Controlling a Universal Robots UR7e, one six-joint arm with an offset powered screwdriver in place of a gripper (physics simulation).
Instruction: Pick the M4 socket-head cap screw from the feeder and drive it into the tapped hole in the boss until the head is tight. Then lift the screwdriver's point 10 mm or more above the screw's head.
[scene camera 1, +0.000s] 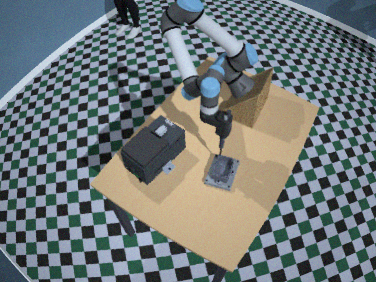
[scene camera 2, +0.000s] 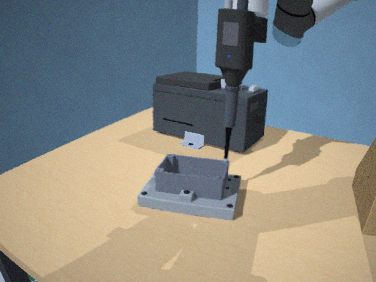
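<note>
The screwdriver (scene camera 1: 220, 152) (scene camera 2: 226, 157) points down with its thin black bit at the back right corner of the open grey box (scene camera 1: 220, 169) (scene camera 2: 192, 182). In the scene camera 2 view the point meets the rim at that corner, where it appears to touch. The box sits on a light grey plate (scene camera 1: 217, 186) (scene camera 2: 167, 205) with dark holes in its corners. The screw cannot be made out at the point, and the boss's hole is hidden at this size. The dark feeder (scene camera 1: 150, 152) (scene camera 2: 185, 112) stands behind and left of the box, apart from the screwdriver.
A small pale bracket (scene camera 1: 168, 167) (scene camera 2: 194, 140) sticks out at the feeder's front. A tall brown panel (scene camera 1: 257, 102) (scene camera 2: 367, 195) stands on the wooden table (scene camera 1: 190, 220) (scene camera 2: 60, 200), on the right in the scene camera 2 view. The arm reaches in above the table's back part.
</note>
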